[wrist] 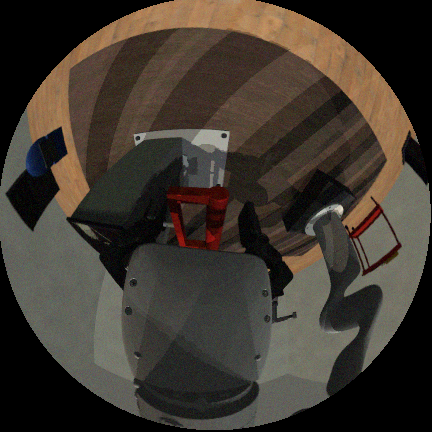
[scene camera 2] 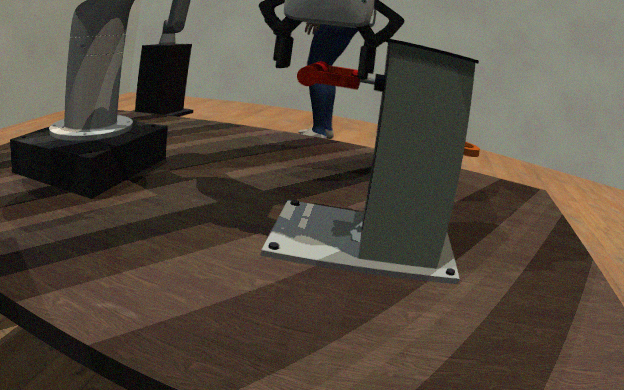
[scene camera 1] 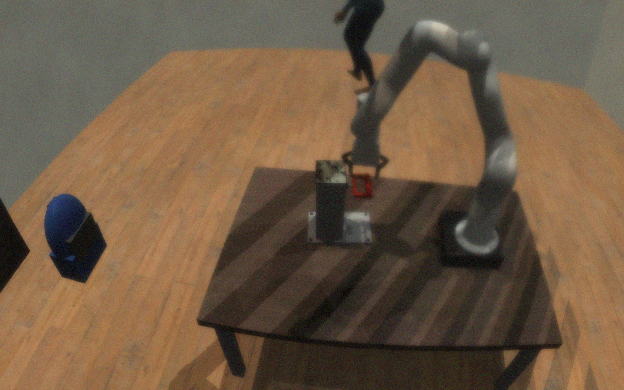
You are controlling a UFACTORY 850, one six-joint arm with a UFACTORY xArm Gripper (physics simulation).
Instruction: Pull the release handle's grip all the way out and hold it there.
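The release handle's red frame-shaped grip sticks out sideways from the upper part of a tall dark grey-green post. A short length of metal rod shows between the grip and the post. My gripper is open and points down over the grip. In scene camera 2, one finger overlaps the grip's post-side end and the other hangs beyond its rounded outer end, apart from it. In the wrist view, the post-side finger is hard to make out against the dark post.
The post stands on a bolted metal plate on the striped wooden table. The arm's black base stands on the same table. A person stands behind the table.
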